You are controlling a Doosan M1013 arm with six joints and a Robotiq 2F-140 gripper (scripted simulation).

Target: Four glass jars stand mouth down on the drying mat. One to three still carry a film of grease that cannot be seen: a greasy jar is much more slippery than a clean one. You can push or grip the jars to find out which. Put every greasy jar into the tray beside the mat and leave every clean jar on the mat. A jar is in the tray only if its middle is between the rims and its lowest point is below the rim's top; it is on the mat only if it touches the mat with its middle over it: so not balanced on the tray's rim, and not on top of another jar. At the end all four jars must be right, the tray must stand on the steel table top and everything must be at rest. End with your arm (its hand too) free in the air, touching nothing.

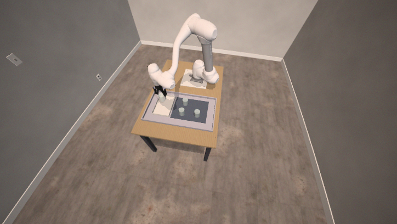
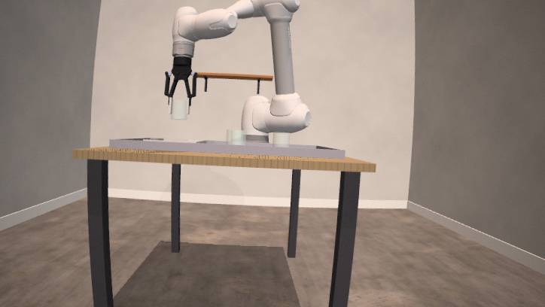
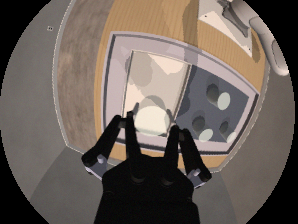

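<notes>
The cream tray is 16 cm below my hand. From my hand the other things lie so: dark drying mat (32 cm to the left, 16 cm below, 4 cm behind).
</notes>
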